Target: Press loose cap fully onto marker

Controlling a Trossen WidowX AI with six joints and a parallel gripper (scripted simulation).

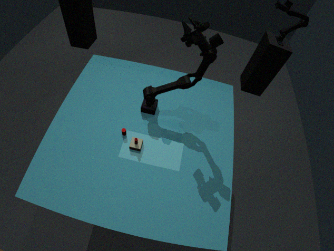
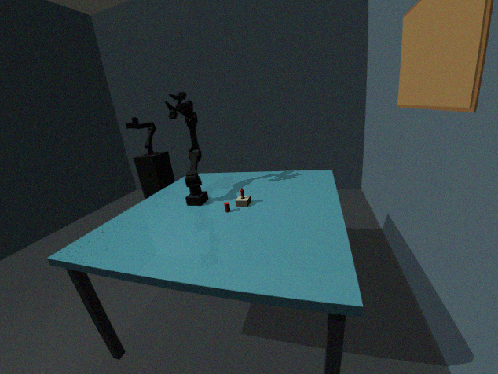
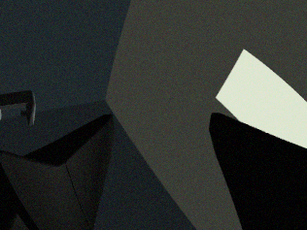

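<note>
The red marker cap is 63 cm below my gripper tip, 41 cm ahead of it and 21 cm to the right of it.
</note>
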